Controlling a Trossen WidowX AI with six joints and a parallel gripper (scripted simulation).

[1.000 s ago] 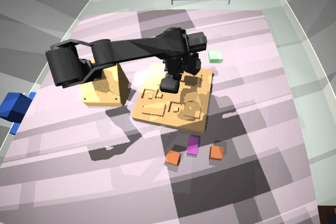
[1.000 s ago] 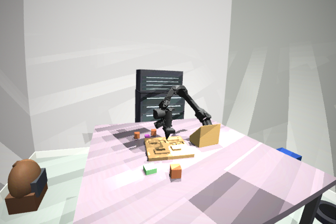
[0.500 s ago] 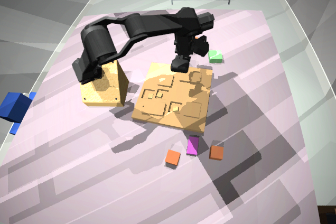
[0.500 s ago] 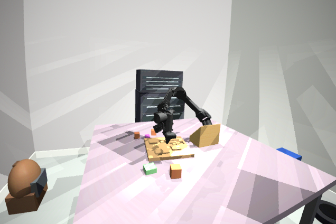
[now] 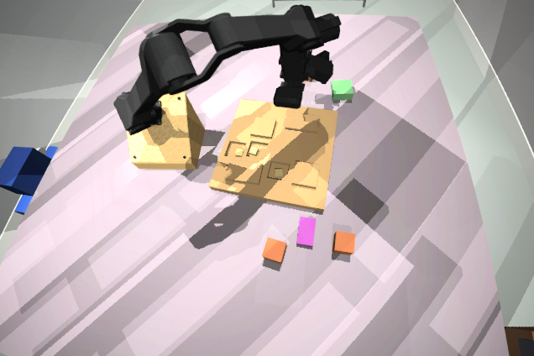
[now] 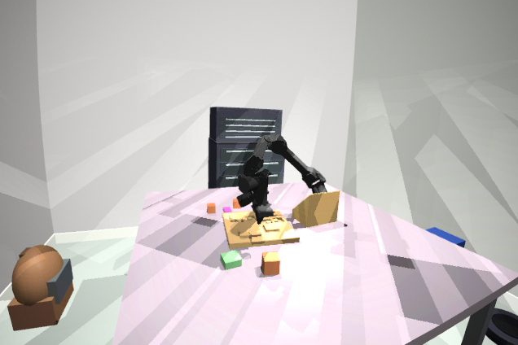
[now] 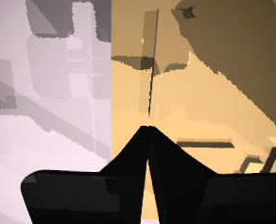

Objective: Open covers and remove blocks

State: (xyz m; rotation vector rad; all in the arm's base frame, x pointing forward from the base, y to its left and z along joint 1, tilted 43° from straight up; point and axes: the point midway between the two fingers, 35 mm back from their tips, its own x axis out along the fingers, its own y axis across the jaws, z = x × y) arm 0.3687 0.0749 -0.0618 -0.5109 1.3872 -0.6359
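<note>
Now: the wooden puzzle board 120 mm to the right of my gripper tip, 60 mm below it and 40 mm behind it. Round my gripper tip: orange block: 180 mm to the left, 60 mm below, 20 mm ahead; green block: 140 mm ahead, 110 mm to the left, 70 mm below.
</note>
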